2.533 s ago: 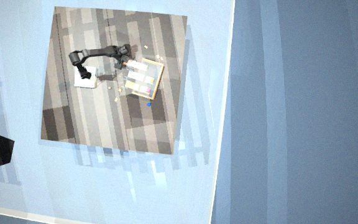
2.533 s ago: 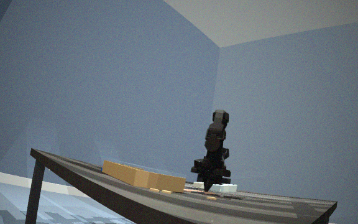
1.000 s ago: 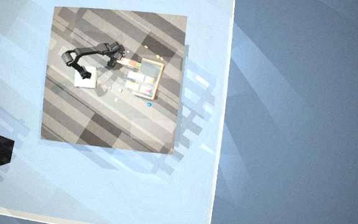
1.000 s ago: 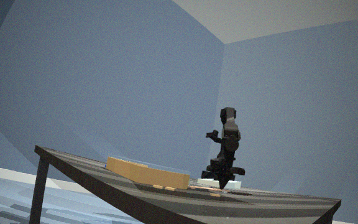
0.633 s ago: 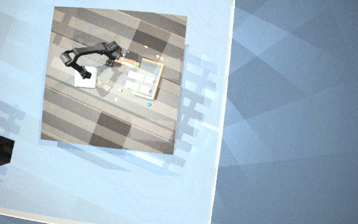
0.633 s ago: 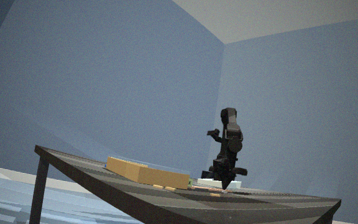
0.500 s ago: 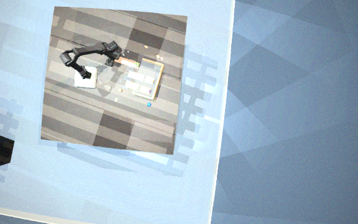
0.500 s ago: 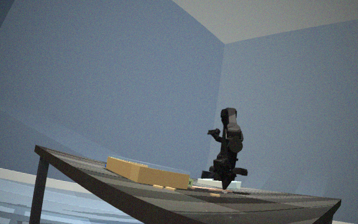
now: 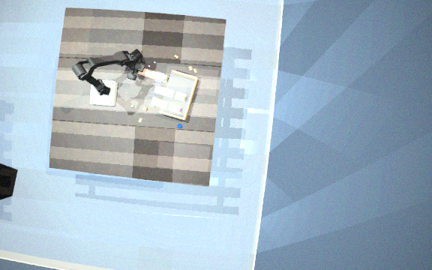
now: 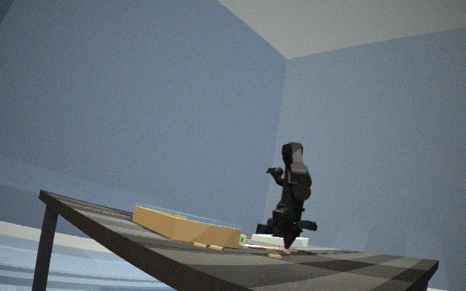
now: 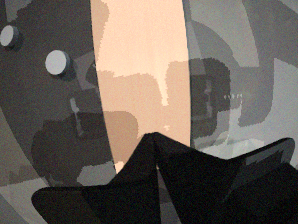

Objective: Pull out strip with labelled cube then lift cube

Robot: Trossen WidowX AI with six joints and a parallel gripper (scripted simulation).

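The strip lies 100 mm ahead of my gripper tip. The rest, counted from my gripper tip: labelled cube 210 mm ahead, 20 mm above; then blue dot 420 mm ahead, 320 mm to the right.
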